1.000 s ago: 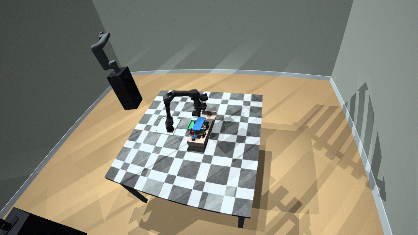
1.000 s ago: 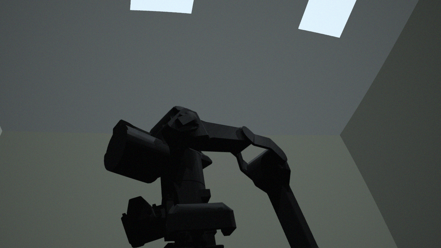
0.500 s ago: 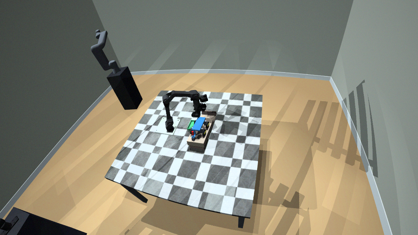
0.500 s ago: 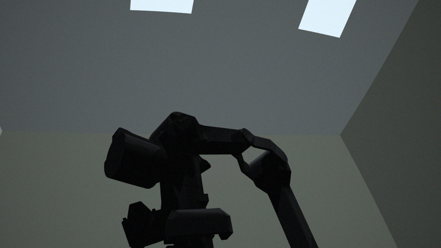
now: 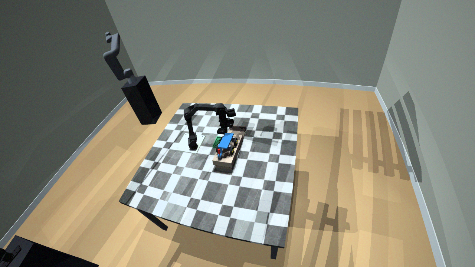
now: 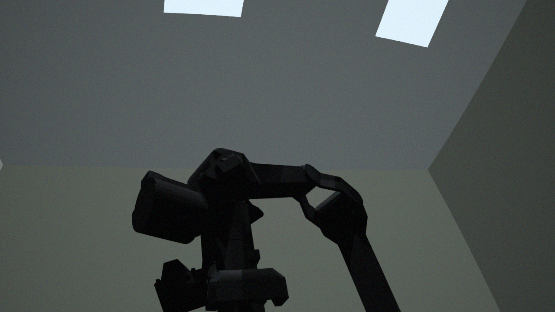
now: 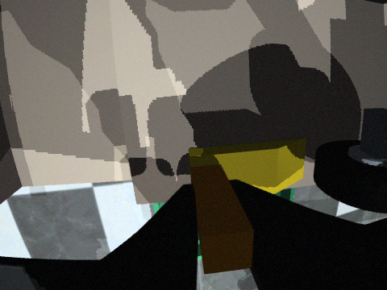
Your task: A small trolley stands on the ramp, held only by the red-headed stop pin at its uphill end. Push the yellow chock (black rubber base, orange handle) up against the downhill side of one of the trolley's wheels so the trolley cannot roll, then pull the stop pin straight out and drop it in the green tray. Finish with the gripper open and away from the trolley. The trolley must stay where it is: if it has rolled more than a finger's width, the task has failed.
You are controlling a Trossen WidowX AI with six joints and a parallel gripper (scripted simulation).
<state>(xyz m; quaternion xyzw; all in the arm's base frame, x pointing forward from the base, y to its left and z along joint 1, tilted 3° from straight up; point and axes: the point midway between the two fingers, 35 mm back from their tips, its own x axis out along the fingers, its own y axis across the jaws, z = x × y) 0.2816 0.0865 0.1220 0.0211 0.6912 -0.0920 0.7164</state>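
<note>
My gripper tip is 250 mm to the left of the red-headed stop pin and 40 mm below it. Round my gripper tip: yellow chock 20 mm to the right, 10 mm below; blue-topped trolley 30 mm ahead, 140 mm to the right, 30 mm above.
</note>
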